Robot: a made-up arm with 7 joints. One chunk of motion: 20 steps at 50 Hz.
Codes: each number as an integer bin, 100 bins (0 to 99) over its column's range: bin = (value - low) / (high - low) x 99, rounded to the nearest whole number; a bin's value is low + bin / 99 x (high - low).
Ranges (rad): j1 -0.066..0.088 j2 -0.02..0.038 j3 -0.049..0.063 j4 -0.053..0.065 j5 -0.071..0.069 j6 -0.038..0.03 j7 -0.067..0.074
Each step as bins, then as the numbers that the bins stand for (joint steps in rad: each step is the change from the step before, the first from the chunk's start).
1 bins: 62 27 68 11 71 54 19
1 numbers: 0.03044 -0.00418 0.02793 -0.03989 0.02940 -0.00091 -0.03994
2 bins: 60 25 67 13 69 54 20
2 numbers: 0.02733 -0.00535 0.02680 -0.03751 0.02658 -0.00091 -0.03852
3 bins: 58 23 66 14 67 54 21
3 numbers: 0.02422 -0.00653 0.02567 -0.03631 0.02375 -0.00091 -0.03709
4 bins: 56 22 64 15 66 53 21
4 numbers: 0.02111 -0.00711 0.02340 -0.03512 0.02233 -0.00160 -0.03709
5 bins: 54 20 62 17 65 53 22
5 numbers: 0.01800 -0.00828 0.02114 -0.03274 0.02092 -0.00160 -0.03567
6 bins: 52 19 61 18 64 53 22
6 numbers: 0.01489 -0.00887 0.02001 -0.03155 0.01951 -0.00160 -0.03567
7 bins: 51 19 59 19 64 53 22
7 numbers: 0.01333 -0.00887 0.01775 -0.03035 0.01951 -0.00160 -0.03567
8 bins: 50 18 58 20 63 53 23
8 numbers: 0.01178 -0.00945 0.01662 -0.02916 0.01809 -0.00160 -0.03424
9 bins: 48 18 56 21 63 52 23
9 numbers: 0.00867 -0.00945 0.01435 -0.02797 0.01809 -0.00228 -0.03424
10 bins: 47 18 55 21 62 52 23
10 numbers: 0.00711 -0.00945 0.01322 -0.02797 0.01668 -0.00228 -0.03424
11 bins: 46 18 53 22 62 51 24
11 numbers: 0.00556 -0.00945 0.01096 -0.02678 0.01668 -0.00297 -0.03282
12 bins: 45 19 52 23 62 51 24
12 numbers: 0.00400 -0.00887 0.00983 -0.02559 0.01668 -0.00297 -0.03282
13 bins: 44 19 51 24 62 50 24
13 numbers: 0.00244 -0.00887 0.00870 -0.02439 0.01668 -0.00366 -0.03282
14 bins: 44 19 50 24 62 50 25
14 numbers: 0.00244 -0.00887 0.00757 -0.02439 0.01668 -0.00366 -0.03139
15 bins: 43 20 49 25 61 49 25
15 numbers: 0.00089 -0.00828 0.00643 -0.02320 0.01526 -0.00434 -0.03139
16 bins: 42 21 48 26 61 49 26
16 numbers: -0.00067 -0.00770 0.00530 -0.02201 0.01526 -0.00434 -0.02997
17 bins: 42 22 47 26 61 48 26
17 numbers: -0.00067 -0.00711 0.00417 -0.02201 0.01526 -0.00503 -0.02997
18 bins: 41 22 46 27 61 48 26
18 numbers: -0.00222 -0.00711 0.00304 -0.02082 0.01526 -0.00503 -0.02997
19 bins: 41 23 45 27 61 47 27
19 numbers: -0.00222 -0.00653 0.00191 -0.02082 0.01526 -0.00572 -0.02855
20 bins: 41 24 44 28 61 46 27
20 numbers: -0.00222 -0.00594 0.00078 -0.01963 0.01526 -0.00640 -0.02855
